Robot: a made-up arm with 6 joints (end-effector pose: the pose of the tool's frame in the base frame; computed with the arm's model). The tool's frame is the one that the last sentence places.
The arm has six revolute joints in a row. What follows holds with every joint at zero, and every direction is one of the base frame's. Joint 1 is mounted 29.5 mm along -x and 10.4 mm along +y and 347 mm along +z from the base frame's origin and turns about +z. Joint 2 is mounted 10.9 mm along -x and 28.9 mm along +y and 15.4 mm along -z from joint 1 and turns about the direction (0, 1, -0.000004). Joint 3 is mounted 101.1 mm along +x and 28.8 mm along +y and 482.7 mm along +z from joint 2 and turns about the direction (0, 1, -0.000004). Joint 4 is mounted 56.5 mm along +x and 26.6 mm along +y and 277.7 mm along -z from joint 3 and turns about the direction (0, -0.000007, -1). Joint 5 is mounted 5 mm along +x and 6.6 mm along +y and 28 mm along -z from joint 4 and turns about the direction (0, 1, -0.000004). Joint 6 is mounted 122.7 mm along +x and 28 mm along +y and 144 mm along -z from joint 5 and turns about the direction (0, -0.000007, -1). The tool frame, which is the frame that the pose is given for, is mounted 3.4 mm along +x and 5.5 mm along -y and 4.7 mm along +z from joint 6; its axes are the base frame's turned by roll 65.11, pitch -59.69 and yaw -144.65 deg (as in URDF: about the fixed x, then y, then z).
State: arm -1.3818 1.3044 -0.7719 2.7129 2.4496 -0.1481
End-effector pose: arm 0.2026 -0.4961 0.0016 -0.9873 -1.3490 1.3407
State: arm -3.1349 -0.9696 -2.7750 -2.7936 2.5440 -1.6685
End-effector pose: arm 0.6454 0.0279 0.7841 0.8881 -1.1398 -0.0054
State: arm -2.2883 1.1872 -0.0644 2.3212 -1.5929 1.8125
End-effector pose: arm -0.2579 -0.1881 0.3526 1.3525 0.5484 -1.5492
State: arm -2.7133 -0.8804 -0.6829 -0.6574 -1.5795 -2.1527
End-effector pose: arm 0.1812 -0.1175 0.8607 -1.4156 -0.4115 1.5389
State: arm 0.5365 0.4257 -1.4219 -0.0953 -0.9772 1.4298
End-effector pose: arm 0.4620 0.4567 0.7747 1.1336 -0.1217 -2.8388
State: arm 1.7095 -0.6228 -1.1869 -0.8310 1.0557 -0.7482
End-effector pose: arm -0.1328 0.2617 0.8945 1.6336 -1.8635 0.6329
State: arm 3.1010 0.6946 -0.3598 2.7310 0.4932 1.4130
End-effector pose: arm -0.2753 -0.0190 0.1708 -1.7152 -1.2710 -2.1113
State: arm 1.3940 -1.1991 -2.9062 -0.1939 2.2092 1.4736
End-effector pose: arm -0.2166 -0.5801 0.8830 0.6024 0.3691 -2.3312
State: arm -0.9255 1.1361 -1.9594 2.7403 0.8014 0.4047
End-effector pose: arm 0.5501 -0.6566 0.1647 -0.3326 -1.6063 1.4632
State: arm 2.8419 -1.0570 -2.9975 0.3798 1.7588 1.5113
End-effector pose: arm 0.5398 -0.3434 0.9577 0.3721 1.0166 -0.4314
